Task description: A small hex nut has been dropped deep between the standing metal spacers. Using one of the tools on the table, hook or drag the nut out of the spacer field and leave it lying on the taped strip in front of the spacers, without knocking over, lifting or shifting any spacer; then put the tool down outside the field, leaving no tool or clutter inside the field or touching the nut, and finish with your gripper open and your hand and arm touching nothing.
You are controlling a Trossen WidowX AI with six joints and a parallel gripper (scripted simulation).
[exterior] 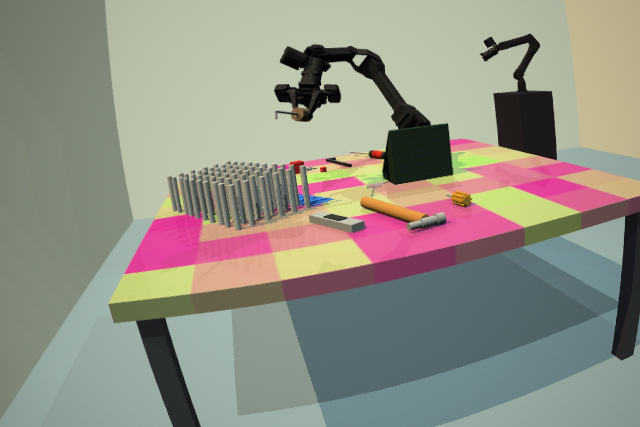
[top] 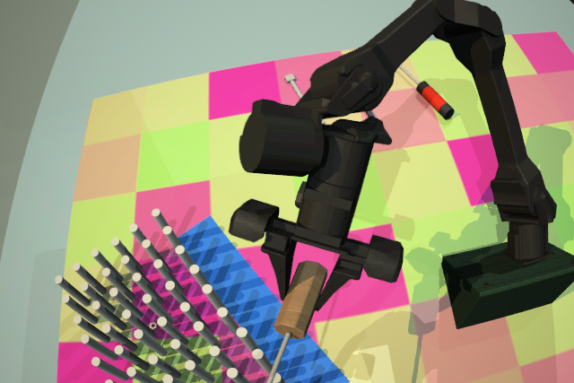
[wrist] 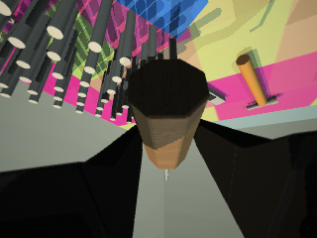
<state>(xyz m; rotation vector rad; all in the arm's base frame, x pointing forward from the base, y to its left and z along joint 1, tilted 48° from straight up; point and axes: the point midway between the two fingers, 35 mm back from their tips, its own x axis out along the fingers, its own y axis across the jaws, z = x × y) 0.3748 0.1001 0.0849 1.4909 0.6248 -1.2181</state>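
Right now the blue taped strip is 230 mm below my gripper tip, 100 mm to the right of it and 80 mm ahead of it. Also, from my gripper tip: wooden-handled awl: 90 mm to the left, 50 mm ahead, 10 mm above; then grey flat box: 320 mm to the left, 220 mm below, 20 mm ahead; then hex nut: 260 mm ahead, 230 mm below, 90 mm to the right.
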